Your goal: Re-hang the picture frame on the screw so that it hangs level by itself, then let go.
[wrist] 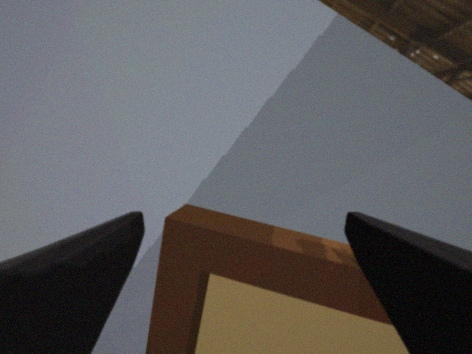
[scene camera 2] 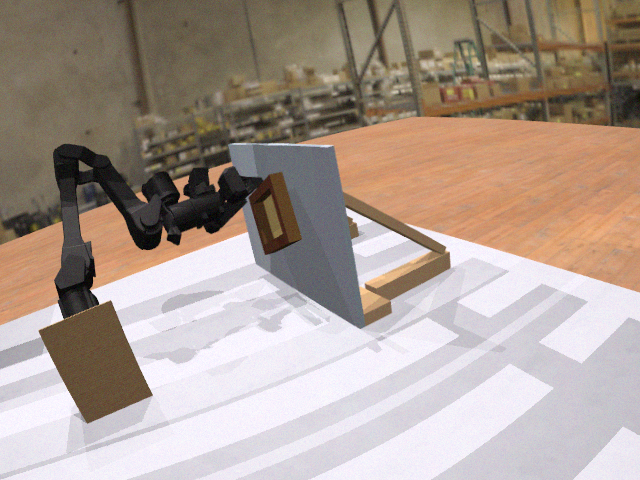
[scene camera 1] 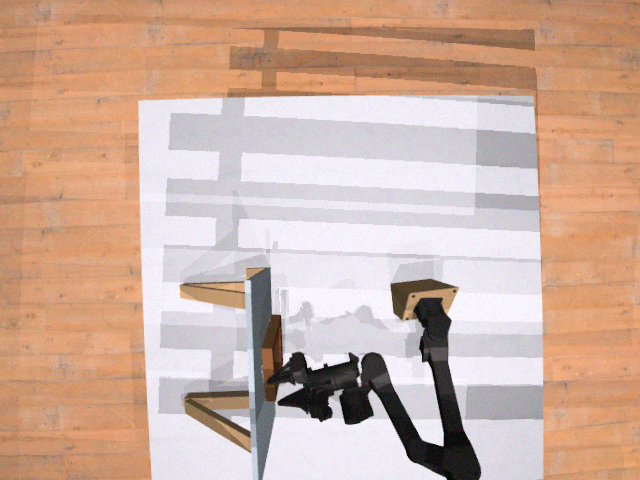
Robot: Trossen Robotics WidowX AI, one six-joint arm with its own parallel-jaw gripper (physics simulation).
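Where they show: gripper, fingertip midpoint: [wrist: 245,221] [scene camera 2: 253,190] [scene camera 1: 272,393]; arm's base at its link origin: [scene camera 2: 86,327] [scene camera 1: 427,304].
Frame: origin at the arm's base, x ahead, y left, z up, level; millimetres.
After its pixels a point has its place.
The picture frame [scene camera 1: 267,356] {x 418, y 98, z 118 mm} [scene camera 2: 290,211] {x 420, y 48, z 57 mm} [wrist: 177,270] {x 403, y 216, z 45 mm}, brown with a pale yellow centre, is on the front face of the upright blue-grey board [scene camera 1: 262,304] {x 445, y -3, z 33 mm} [scene camera 2: 315,191] {x 445, y -18, z 96 mm} [wrist: 125,110] {x 430, y 288, z 85 mm}. It looks tilted in the second scene view; in the wrist view its top edge is not parallel to the board's top edge. My gripper [scene camera 1: 273,392] {x 410, y 203, z 81 mm} [scene camera 2: 254,189] {x 410, y 203, z 81 mm} [wrist: 245,221] {x 410, y 203, z 81 mm} is open and empty, close to the frame's upper part. In the wrist view the frame's upper left corner shows between the fingers, and the right finger covers part of its top bar. The screw does not show; whether a finger touches the frame is unclear.
Wooden braces [scene camera 1: 214,400] {x 608, y 323, z -106 mm} [scene camera 2: 408,272] {x 600, y -34, z -107 mm} stand behind the board. The arm's wooden base block [scene camera 1: 421,294] {x 32, y -34, z 37 mm} [scene camera 2: 98,361] {x 4, y -45, z -44 mm} stands on the white sheet [scene camera 1: 336,242] [scene camera 2: 289,413] in front of the board. A wooden floor [scene camera 1: 67,232] [scene camera 2: 516,180] surrounds the sheet.
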